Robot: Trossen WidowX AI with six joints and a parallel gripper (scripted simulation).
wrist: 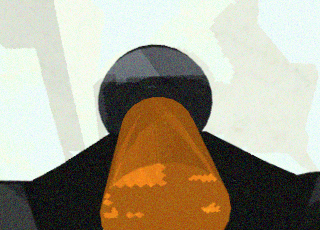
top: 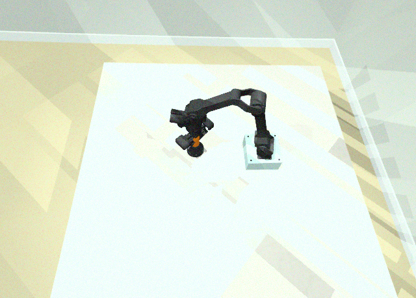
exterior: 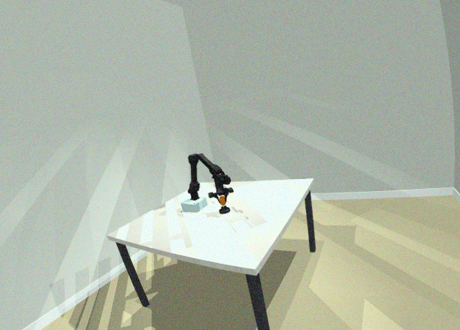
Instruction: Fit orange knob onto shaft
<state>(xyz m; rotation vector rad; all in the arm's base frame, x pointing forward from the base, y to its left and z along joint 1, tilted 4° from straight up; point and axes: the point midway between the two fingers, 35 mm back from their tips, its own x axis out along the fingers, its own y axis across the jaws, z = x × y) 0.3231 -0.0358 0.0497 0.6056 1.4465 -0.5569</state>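
Right now the round pedestal is 4 cm below my gripper tip. From my gripper tip the other things lie so: orange knob (3 cm above).
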